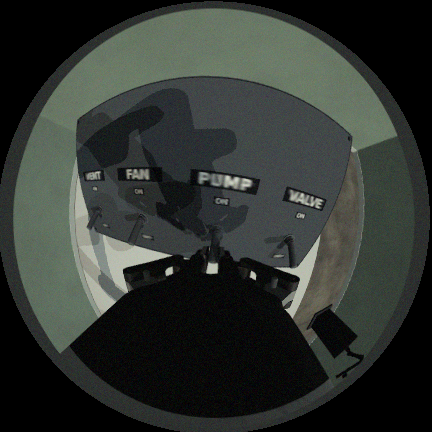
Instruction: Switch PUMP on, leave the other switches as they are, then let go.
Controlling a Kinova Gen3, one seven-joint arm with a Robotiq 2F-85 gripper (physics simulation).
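Frame: origin at the arm's base, x back, y right, z up, level; centimetres.
Seen in the pictures: gripper, fingertip midpoint: [213,253].
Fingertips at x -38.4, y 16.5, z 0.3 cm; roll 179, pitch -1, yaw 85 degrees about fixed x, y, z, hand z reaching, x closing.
Observation:
A point is followed by its place in that frame.
The dark grey switch panel [280,125] @[x -53.2, y 25.1, z 5.3 cm] carries labels VENT, FAN, PUMP and VALVE, each with a small ON mark beneath. The PUMP switch [215,238] @[x -40.3, y 17.0, z 0.1 cm] is a grey lever below its label [225,181] @[x -47.2, y 18.6, z 1.6 cm], pointing down, away from ON. My gripper [213,253] @[x -38.4, y 16.5, z 0.3 cm] is shut on the PUMP switch, with a fingertip on each side of the lever's lower part. The lever's tip is partly hidden by the fingers. The VENT switch [93,219] @[x -44.0, y -6.2, z 0.4 cm], FAN switch [136,229] @[x -41.9, y 5.5, z 0.4 cm] and VALVE switch [292,251] @[x -37.3, y 28.4, z 0.5 cm] also point down, away from their ON marks, and stand apart from the fingers.
The FAN lever is left of my fingers and the VALVE lever is right of them. A pale surface [117,257] @[x -31.9, y -13.1, z -11.3 cm] shows below the panel, and a brown surface [345,200] at the right. A black box-like object [334,332] with a bent thin part is at the lower right.

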